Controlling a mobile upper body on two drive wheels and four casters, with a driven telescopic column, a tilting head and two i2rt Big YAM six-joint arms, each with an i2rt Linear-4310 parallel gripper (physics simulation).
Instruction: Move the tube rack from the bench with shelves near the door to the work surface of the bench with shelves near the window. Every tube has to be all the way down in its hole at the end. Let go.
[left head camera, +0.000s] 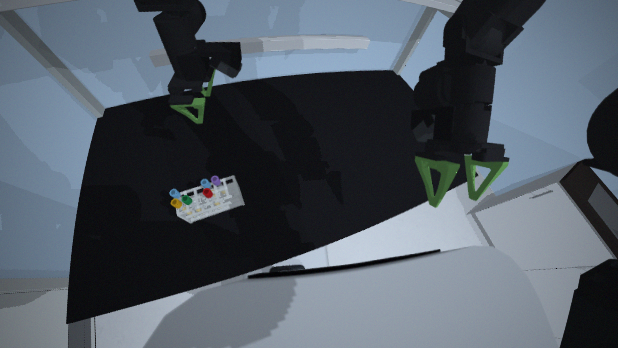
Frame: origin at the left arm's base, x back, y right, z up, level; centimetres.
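Where they show: left gripper, fingertip midpoint: (203, 108); right gripper, fingertip midpoint: (454, 202).
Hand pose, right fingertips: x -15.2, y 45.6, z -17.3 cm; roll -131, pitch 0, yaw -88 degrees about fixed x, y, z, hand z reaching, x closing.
Each offset is from my right fingertips to the top centre of the thing. "pt": to the spot under its first point. Level surfaces: height alone.
The clear-white tube rack @(pt dx -14.3, dy -39.6, dz -31.5 cm) (237, 198) stands on the black work surface @(dz -32.3 cm) (280, 220), left of the picture's middle. Its tubes show coloured caps: blue @(dx -11.9, dy -53.1, dz -20.3 cm) (174, 193), yellow @(dx -9.4, dy -52.3, dz -20.3 cm) (176, 203), green @(dx -10.3, dy -49.8, dz -20.3 cm) (186, 200), red @(dx -12.0, dy -44.8, dz -20.3 cm) (207, 193), a second blue @(dx -14.5, dy -45.6, dz -20.3 cm) (205, 184) and purple @(dx -15.3, dy -43.1, dz -20.3 cm) (215, 180). How deep each tube sits is too small to tell. My left gripper (203, 108) is open and empty above the surface, beyond the rack and apart from it. My right gripper (454, 201) is open and empty, far to the right of the rack, over the bench's near right edge.
A pale bar (315, 43) runs behind the bench, with slanting posts (47, 60) (415, 40) at its back corners. White cabinets (535, 225) stand at the right. My own pale base (400, 300) fills the bottom, close to the bench's front edge.
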